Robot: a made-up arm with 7 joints.
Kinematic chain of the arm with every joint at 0, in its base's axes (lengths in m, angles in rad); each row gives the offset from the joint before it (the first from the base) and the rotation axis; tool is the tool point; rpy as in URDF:
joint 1: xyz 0 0 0.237 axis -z
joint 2: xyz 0 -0.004 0.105 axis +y
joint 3: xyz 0 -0.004 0.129 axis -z
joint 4: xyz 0 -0.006 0.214 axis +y
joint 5: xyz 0 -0.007 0.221 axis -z
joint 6: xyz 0 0 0.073 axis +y
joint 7: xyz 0 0 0.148 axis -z
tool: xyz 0 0 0 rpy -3.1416 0 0
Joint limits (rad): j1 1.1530..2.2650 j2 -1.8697..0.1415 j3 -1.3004..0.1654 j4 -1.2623..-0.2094 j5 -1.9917..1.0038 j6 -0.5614..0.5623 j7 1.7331..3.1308
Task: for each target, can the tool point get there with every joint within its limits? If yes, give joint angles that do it. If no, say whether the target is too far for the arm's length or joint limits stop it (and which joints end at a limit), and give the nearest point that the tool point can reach.
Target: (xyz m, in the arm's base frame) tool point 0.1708 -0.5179 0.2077
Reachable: no: joint limits stop it (at a limit: joint 1, joint 2, joint 3, joint 4, joint 6) | nearest point 0.2439 0.1486 -0.1684 | short by 0.769 m
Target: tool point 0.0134 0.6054 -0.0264
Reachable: yes | joints 1.6582 -1.6265 -0.1256 -0.9494 -0.6207 0.2779 2.8032
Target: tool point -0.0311 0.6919 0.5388
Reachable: yes | joints 1.8921 -0.9649 -0.7418 -0.7027 -0.4925 -0.3574 2.6173
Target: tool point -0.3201 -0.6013 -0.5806
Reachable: no: too far | nearest point -0.2960 0.1611 -0.1328 | short by 0.884 m
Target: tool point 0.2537 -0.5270 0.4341
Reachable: no: joint limits stop it (at a limit: joint 1, joint 2, joint 3, joint 4, joint 6) | nearest point -0.0181 -0.1984 1.0821 | short by 0.776 m
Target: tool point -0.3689 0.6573 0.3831
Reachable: yes | joints 1.3025 -1.3290 -0.8915 -0.4201 0.1954 -0.3293 1.8426
